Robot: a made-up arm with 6 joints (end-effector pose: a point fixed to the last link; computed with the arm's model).
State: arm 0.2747 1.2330 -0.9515 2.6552 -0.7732 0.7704
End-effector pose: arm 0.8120 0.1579 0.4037 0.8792 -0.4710 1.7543
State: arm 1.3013 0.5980 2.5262 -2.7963 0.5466 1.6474
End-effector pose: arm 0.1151 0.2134 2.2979 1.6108 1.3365 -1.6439
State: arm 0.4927 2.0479 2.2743 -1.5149 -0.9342 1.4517
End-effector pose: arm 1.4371 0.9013 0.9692 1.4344 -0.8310 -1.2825
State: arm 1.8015 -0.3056 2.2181 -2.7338 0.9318 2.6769
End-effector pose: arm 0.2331 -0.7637 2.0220 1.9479 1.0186 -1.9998
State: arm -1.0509 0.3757 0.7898 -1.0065 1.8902 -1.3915
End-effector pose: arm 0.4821 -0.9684 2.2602 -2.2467 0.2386 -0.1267
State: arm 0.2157 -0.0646 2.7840 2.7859 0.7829 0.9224
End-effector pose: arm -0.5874 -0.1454 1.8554 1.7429 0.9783 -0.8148
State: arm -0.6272 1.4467 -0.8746 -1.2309 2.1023 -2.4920
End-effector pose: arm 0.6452 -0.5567 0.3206 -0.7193 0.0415 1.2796
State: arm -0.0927 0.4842 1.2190 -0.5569 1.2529 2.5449
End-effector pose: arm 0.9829 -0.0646 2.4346 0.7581 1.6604 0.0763
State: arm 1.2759 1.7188 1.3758 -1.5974 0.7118 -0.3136
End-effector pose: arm 0.5888 1.8172 0.7581 -0.0222 0.4301 -2.8470
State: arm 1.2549 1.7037 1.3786 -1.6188 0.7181 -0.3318
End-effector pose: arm 0.6279 1.8055 0.7842 -0.0365 0.4934 -2.8785
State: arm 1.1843 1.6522 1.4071 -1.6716 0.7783 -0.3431
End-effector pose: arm 0.7580 1.7527 0.8913 -0.0005 0.6564 -2.9942
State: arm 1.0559 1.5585 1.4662 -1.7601 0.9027 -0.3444
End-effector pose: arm 0.9724 1.6144 1.0890 -0.0896 -0.8476 2.8335
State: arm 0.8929 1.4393 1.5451 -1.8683 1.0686 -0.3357
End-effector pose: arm 1.1860 1.3748 1.3311 -0.1802 -0.9897 2.4480
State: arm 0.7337 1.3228 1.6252 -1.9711 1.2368 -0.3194
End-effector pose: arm 1.3152 1.0940 1.5504 -0.2387 -1.0895 2.0887
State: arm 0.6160 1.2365 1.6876 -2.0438 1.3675 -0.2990
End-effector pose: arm 1.3541 0.8718 1.6992 -0.2655 -1.1442 1.8394
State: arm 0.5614 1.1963 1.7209 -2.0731 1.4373 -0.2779
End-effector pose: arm 1.3529 0.7664 1.7654 -0.2750 -1.1551 1.7298
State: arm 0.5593 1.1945 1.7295 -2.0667 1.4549 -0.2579
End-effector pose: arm 1.3476 0.7586 1.7717 -0.2792 -1.1336 1.7266
